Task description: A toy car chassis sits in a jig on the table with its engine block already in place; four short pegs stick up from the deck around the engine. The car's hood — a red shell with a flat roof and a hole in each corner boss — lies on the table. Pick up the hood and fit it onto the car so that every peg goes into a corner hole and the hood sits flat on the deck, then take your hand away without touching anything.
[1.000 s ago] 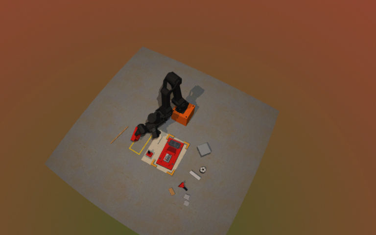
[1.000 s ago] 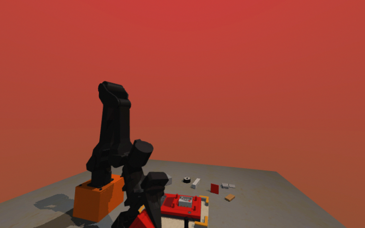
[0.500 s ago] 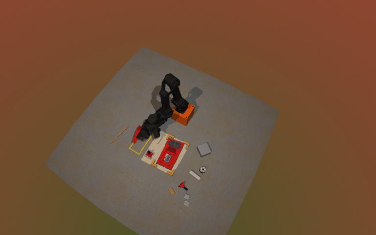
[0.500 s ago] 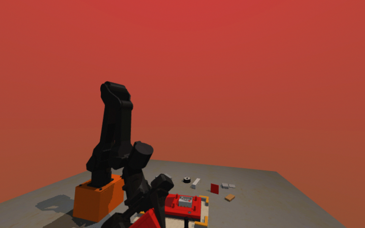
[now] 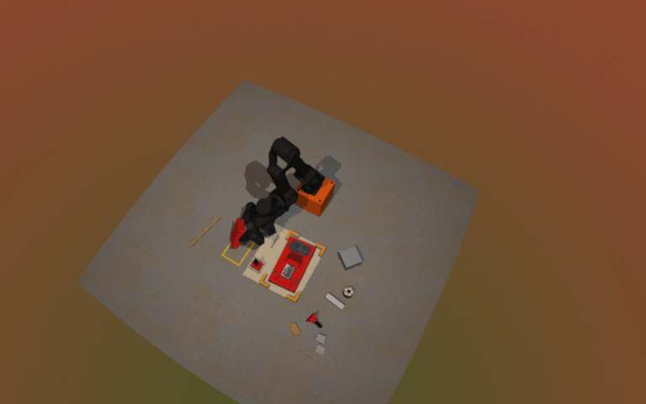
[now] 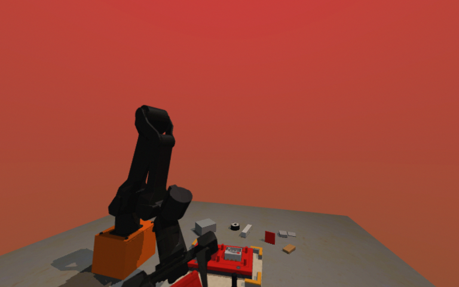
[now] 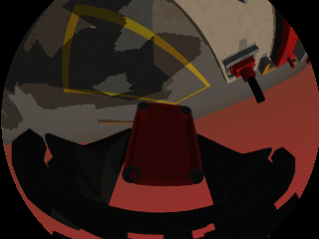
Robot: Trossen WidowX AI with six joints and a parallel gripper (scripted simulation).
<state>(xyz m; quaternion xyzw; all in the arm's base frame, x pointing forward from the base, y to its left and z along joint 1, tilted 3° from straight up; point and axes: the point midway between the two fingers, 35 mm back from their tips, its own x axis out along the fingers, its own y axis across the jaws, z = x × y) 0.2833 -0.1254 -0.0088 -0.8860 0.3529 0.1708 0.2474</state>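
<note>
Right now the red hood is 10 mm above my gripper tip. Also, from my gripper tip: thin wooden stick: 140 mm to the right, 60 mm below, 50 mm ahead; then tan tile: 360 mm to the left, 190 mm ahead, 60 mm below; then grey engine block: 240 mm to the left, 40 mm below, 20 mm ahead.
</note>
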